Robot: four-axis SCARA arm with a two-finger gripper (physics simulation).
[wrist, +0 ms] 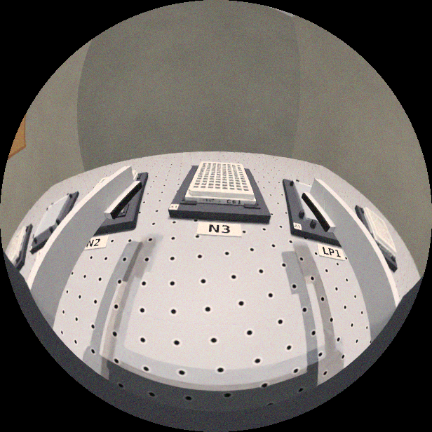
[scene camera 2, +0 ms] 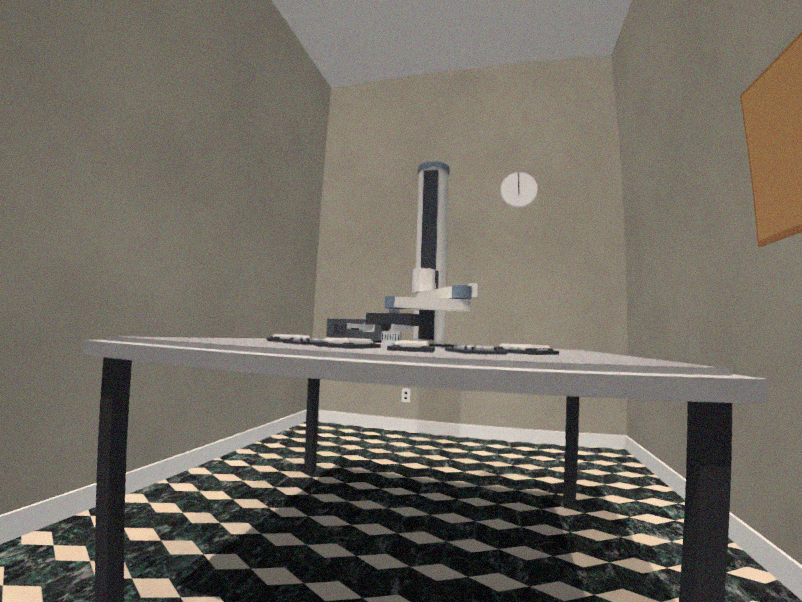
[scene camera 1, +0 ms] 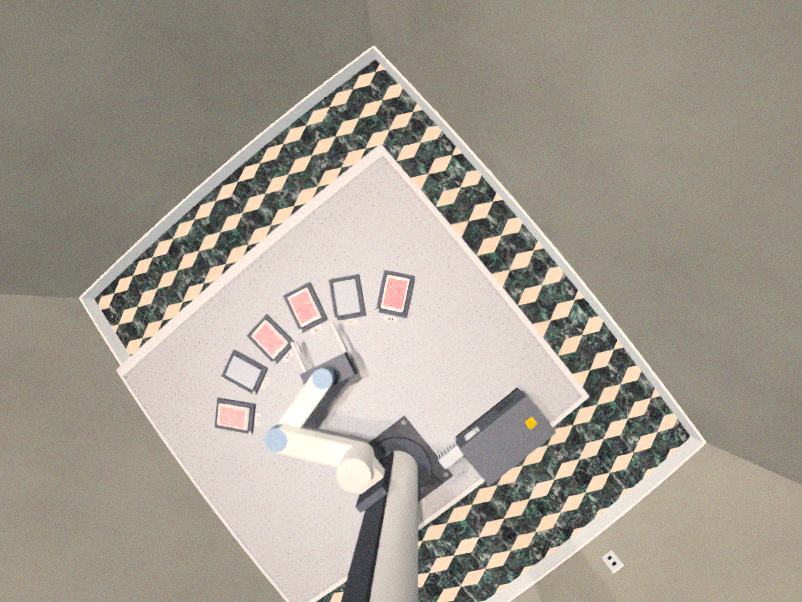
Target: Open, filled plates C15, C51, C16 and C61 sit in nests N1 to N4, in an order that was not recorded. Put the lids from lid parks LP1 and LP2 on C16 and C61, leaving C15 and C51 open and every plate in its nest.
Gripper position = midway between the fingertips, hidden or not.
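You'd see the gripper (scene camera 1: 312,332) here. The wrist view shows the gripper (wrist: 224,176) too, and so does scene camera 2 (scene camera 2: 369,326). There's also a clear lid (scene camera 1: 346,295), along with a plate C51 (scene camera 1: 269,339) and a plate C15 (scene camera 1: 395,292).
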